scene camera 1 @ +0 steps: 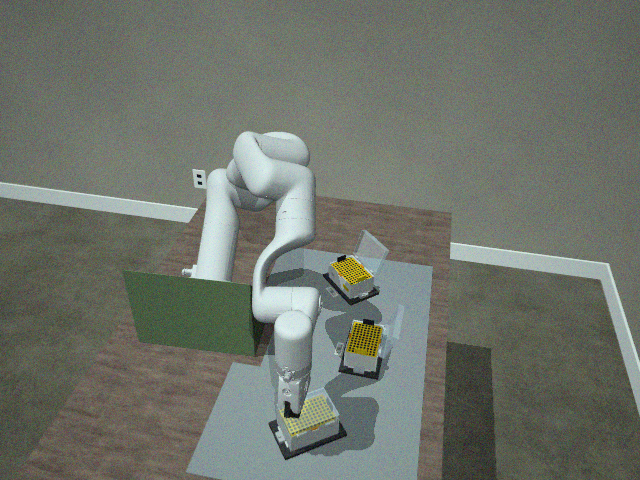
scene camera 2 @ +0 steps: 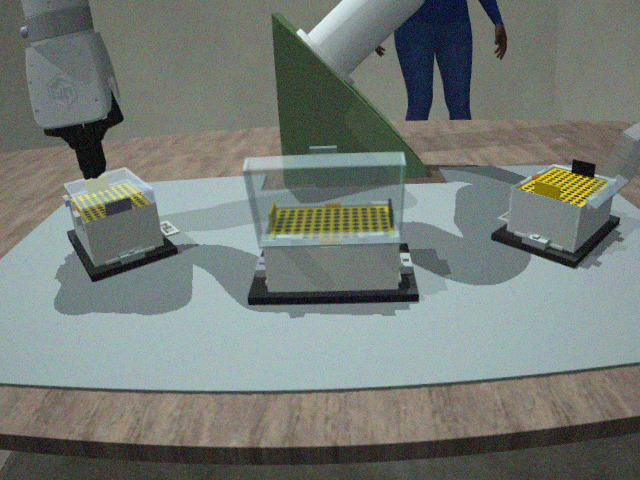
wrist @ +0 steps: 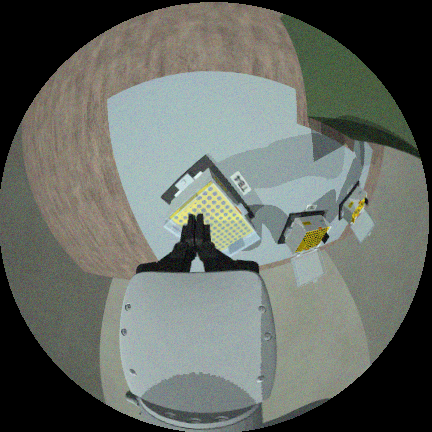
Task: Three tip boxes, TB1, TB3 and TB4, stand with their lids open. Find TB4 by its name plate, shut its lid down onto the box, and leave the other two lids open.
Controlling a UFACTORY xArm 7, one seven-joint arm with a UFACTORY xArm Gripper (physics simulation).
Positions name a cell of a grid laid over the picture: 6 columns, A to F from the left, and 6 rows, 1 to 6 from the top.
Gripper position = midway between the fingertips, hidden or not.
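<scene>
Gripper (scene camera 2: A3), also in scene camera 1 (scene camera 1: C6) and the wrist view (wrist: C4). Grey-blue mat (wrist: C2). Box (wrist: E4).
</scene>
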